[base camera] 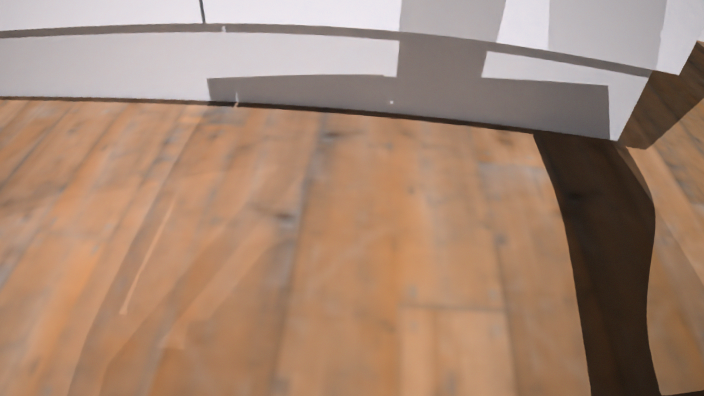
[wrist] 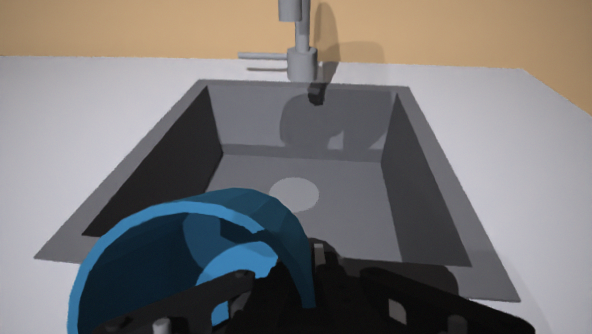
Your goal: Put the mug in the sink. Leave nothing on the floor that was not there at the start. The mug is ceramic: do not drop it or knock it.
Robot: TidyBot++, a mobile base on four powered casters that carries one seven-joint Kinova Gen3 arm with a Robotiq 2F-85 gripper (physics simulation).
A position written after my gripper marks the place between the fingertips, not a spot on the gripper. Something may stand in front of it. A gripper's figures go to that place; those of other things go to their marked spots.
Labels:
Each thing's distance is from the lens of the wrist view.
my gripper (wrist: pixel 307 259): 0.18 m
blue mug (wrist: pixel 167 248): 0.19 m

